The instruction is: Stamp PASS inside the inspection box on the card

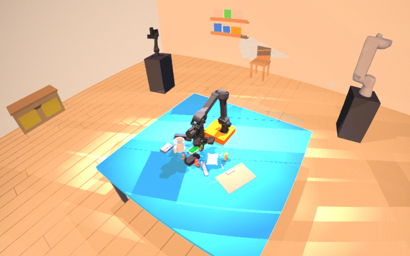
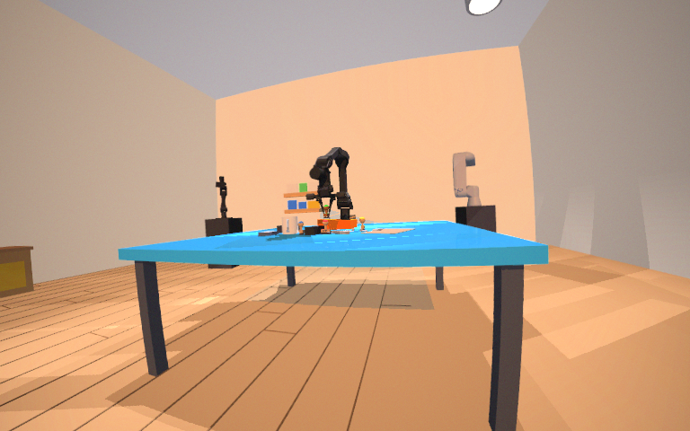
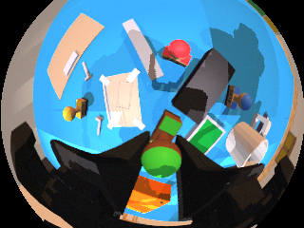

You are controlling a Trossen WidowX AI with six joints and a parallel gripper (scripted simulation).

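Now: gripper tip 40 mm past the yellow-knobbed stamp, 170 mm to the right of it and 70 mm above it. Also, from my gripper tip: green-knobbed stamp (right at my gripper tip); then red-knobbed stamp (90 mm ahead, 10 mm to the left, 70 mm below); then dark block (60 mm ahead, 50 mm to the right, 70 mm below).
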